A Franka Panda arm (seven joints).
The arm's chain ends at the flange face. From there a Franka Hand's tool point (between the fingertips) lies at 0.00 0.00 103.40 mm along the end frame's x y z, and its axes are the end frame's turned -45 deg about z.
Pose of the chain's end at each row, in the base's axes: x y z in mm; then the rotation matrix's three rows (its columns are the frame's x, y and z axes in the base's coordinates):
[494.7, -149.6, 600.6], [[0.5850, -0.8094, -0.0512], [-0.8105, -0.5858, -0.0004], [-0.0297, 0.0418, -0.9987]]
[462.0, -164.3, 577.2], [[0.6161, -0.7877, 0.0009], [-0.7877, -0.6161, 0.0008], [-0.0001, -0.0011, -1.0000]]
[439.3, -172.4, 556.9], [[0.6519, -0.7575, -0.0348], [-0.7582, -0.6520, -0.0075], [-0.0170, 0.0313, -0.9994]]
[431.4, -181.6, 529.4], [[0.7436, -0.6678, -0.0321], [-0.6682, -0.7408, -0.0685], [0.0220, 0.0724, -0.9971]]
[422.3, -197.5, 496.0], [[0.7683, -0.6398, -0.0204], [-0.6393, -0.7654, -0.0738], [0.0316, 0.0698, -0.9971]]
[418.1, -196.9, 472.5], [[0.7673, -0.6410, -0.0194], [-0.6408, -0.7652, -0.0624], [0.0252, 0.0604, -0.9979]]
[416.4, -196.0, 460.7], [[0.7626, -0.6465, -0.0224], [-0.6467, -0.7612, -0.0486], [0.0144, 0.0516, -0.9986]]
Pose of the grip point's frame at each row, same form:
[489.4, -149.6, 497.3], [[0.9860, -0.1587, -0.0512], [-0.1589, -0.9873, -0.0004], [-0.0506, 0.0086, -0.9987]]
[462.1, -164.2, 473.8], [[0.9926, -0.1213, 0.0009], [-0.1213, -0.9926, 0.0008], [0.0007, -0.0008, -1.0000]]
[435.7, -173.2, 453.6], [[0.9966, -0.0747, -0.0348], [-0.0751, -0.9972, -0.0075], [-0.0342, 0.0101, -0.9994]]
[428.1, -188.7, 426.3], [[0.9980, 0.0536, -0.0321], [0.0513, -0.9963, -0.0685], [-0.0356, 0.0668, -0.9971]]
[420.2, -205.1, 392.9], [[0.9957, 0.0909, -0.0204], [0.0892, -0.9933, -0.0738], [-0.0270, 0.0717, -0.9971]]
[416.1, -203.4, 369.3], [[0.9958, 0.0893, -0.0194], [0.0880, -0.9942, -0.0624], [-0.0249, 0.0605, -0.9979]]
[414.1, -201.0, 357.4], [[0.9964, 0.0821, -0.0224], [0.0810, -0.9955, -0.0486], [-0.0263, 0.0467, -0.9986]]

